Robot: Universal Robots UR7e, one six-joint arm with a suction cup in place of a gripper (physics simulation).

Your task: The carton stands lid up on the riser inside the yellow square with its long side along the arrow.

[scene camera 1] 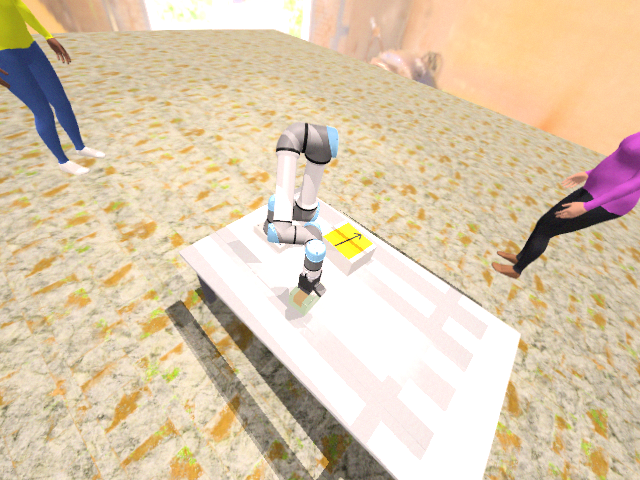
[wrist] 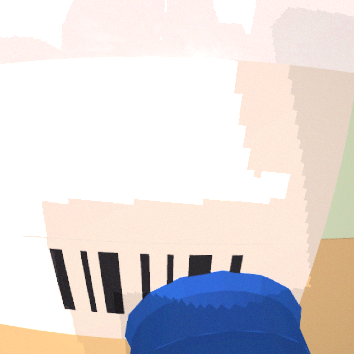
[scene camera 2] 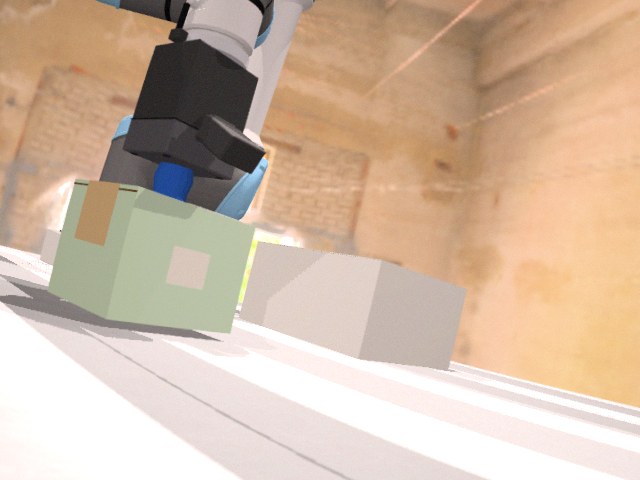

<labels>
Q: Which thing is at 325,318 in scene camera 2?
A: A riser.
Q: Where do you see a pale green carton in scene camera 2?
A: At 126,253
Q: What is my suction cup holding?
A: A pale green carton.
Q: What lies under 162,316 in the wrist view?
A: My suction cup.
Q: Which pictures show my suction cup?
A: The wrist view and scene camera 2 only.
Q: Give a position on a pale green carton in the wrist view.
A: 130,172
</labels>
